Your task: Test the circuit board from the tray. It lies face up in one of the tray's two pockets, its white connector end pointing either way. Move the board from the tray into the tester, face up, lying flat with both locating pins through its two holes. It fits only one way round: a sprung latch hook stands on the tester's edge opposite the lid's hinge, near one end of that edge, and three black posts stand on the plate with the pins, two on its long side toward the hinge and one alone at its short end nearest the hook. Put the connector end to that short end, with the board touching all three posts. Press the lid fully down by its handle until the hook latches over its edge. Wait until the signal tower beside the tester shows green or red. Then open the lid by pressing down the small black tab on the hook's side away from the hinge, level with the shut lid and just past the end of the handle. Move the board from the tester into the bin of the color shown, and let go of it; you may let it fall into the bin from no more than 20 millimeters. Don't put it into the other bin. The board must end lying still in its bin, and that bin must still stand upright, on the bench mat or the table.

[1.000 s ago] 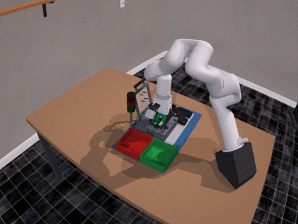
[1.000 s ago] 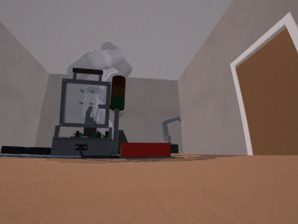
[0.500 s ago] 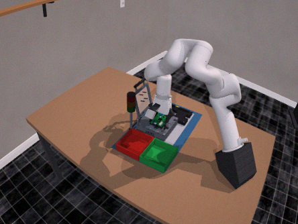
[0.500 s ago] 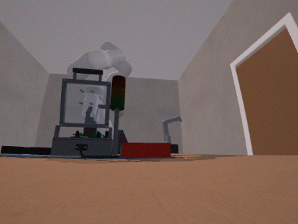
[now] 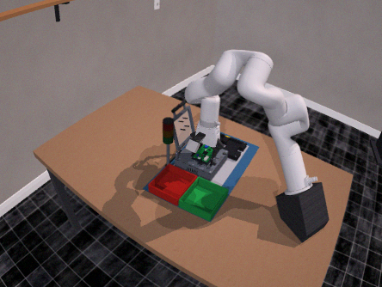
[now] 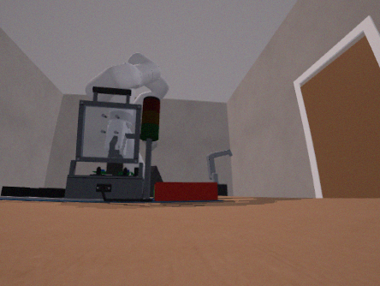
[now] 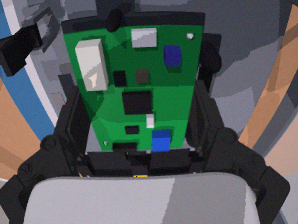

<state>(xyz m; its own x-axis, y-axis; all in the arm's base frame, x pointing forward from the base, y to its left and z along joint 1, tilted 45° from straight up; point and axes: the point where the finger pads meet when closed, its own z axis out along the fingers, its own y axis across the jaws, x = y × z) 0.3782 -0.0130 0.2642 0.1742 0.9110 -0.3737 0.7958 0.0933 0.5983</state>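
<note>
The green circuit board is right at my hand. From my hand the other things lie so: tester lid (12 cm ahead, 10 cm above, 3 cm to the right); then black latch block (7 cm to the left, 5 cm behind, 1 cm above); then tester plate (1 cm below, 1 cm ahead).
</note>
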